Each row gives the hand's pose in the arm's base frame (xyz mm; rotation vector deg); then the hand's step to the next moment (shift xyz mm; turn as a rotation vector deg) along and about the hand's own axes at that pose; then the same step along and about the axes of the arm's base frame.
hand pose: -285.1 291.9 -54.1 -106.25 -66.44 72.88
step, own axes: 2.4 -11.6 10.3 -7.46 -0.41 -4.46
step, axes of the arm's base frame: -13.0 7.2 5.1 2.85 -6.54 4.98
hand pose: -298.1 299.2 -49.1 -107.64 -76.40 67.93
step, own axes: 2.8 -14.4 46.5 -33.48 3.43 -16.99
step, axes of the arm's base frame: -47.3 5.2 -10.8 12.49 -31.43 16.65
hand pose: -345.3 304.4 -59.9 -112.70 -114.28 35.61
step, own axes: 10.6 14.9 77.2 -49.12 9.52 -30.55
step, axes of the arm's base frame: -24.3 1.7 -75.5 24.96 -45.55 27.18
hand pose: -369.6 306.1 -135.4 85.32 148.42 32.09
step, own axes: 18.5 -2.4 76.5 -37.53 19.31 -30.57
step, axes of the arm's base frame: 8.9 34.8 -70.1 26.94 -31.25 31.84
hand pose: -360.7 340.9 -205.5 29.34 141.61 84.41
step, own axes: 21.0 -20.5 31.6 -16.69 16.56 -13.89
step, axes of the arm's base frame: -11.7 24.9 -33.2 13.34 -10.65 21.32
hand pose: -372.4 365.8 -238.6 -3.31 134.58 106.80
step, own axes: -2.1 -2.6 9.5 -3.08 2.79 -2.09
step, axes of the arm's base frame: 3.2 8.5 -4.3 2.53 -1.57 3.57
